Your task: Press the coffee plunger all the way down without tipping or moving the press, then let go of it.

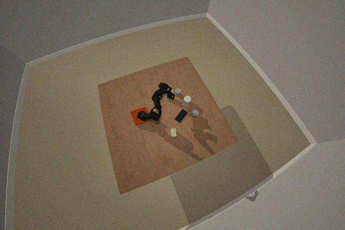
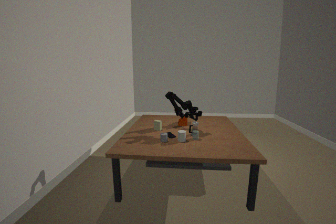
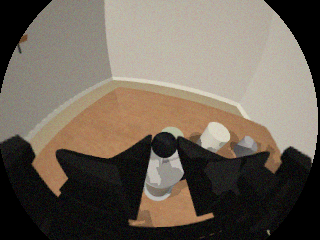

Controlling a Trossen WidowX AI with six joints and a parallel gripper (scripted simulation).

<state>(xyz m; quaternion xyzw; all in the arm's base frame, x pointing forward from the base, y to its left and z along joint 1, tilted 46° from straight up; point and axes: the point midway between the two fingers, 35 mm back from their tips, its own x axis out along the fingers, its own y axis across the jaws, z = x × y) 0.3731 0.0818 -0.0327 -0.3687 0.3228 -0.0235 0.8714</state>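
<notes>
The coffee press lies 20 mm behind my gripper tip, 20 mm to the right of it and 90 mm below it. The rest, counted from my gripper tip: white cylinder (120 mm ahead, 160 mm to the right, 130 mm below); flat black slab (20 mm behind, 270 mm to the right, 170 mm below); pale green cup (80 mm ahead, 20 mm to the right, 140 mm below).
</notes>
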